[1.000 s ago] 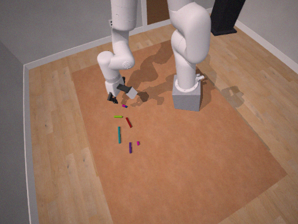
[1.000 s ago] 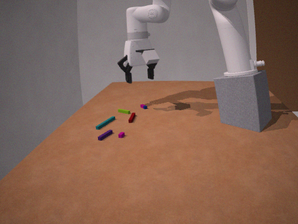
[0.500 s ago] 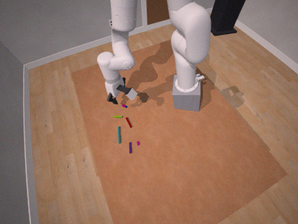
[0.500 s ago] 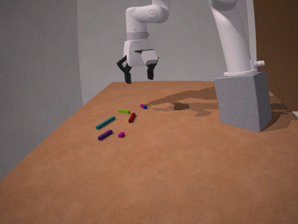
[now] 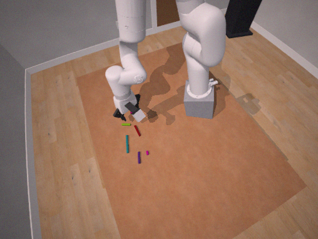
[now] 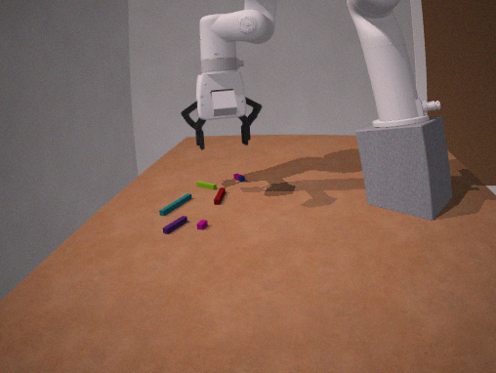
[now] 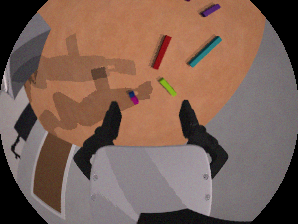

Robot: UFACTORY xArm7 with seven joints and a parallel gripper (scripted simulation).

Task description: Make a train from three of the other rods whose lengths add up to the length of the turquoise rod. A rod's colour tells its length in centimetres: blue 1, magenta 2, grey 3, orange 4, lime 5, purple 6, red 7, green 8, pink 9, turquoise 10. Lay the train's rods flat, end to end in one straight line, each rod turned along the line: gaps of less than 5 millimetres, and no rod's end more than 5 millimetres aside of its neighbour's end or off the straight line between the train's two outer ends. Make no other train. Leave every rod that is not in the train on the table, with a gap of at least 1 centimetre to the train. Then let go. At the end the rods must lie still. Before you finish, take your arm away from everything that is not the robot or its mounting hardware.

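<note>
Now: the red rod 100 mm below my hand, 60 mm to the left of it and 10 mm behind it. Round my hand: lime rod (100 mm below, 40 mm ahead, 10 mm to the left); blue rod (100 mm below, 50 mm to the right, 20 mm behind); turquoise rod (130 mm to the left, 100 mm below, 50 mm ahead).
</note>
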